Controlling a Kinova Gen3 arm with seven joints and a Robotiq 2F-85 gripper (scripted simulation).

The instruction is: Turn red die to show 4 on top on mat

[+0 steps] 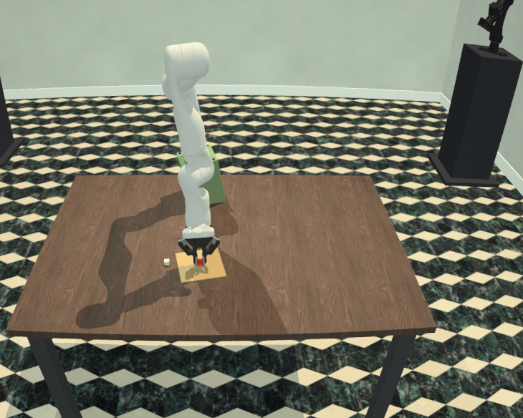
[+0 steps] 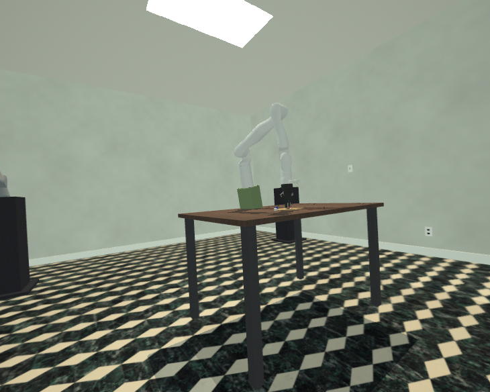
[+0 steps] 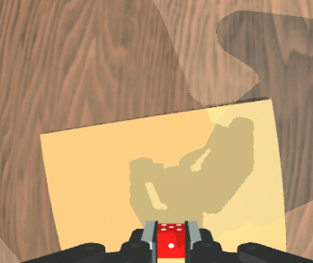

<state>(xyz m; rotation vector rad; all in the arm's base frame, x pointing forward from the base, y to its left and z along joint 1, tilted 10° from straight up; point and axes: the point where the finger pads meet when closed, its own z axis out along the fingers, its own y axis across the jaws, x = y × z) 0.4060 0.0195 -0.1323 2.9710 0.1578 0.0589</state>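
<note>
Right now my hand is 1 cm above the red die. Round my hand: mat (2 cm below); then white die (11 cm to the right, 2 cm below); then blue die (9 cm behind, 2 cm to the right, 2 cm below).
</note>
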